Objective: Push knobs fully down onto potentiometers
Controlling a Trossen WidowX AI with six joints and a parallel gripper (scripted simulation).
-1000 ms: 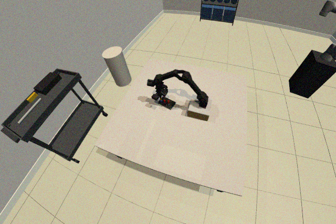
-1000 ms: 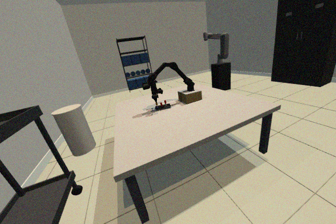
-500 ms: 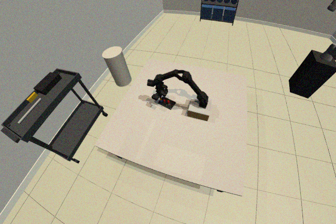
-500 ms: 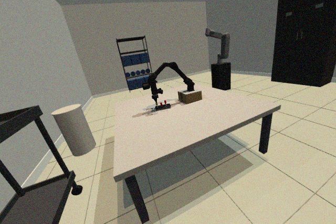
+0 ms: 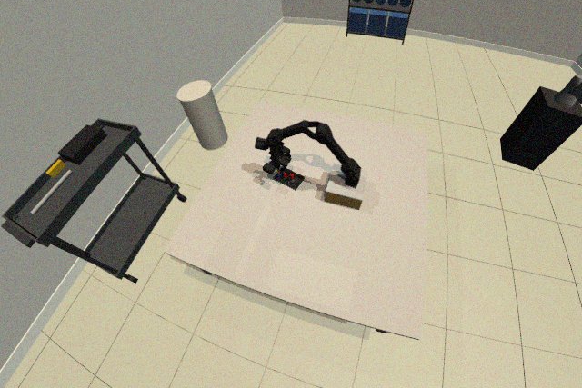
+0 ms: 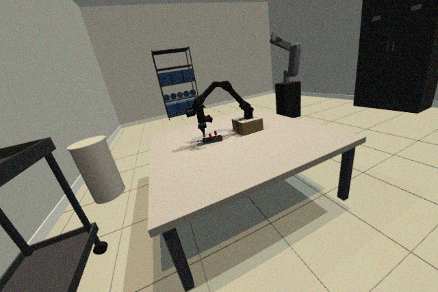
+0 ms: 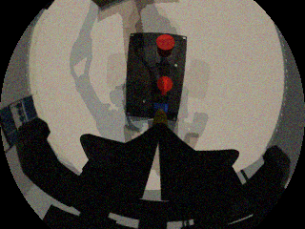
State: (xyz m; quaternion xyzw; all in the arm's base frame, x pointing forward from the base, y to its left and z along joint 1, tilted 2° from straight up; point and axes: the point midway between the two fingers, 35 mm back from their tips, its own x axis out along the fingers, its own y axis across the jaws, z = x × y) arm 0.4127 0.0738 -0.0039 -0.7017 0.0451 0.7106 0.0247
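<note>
Right now the knob is 3 cm below my gripper tip.
</note>
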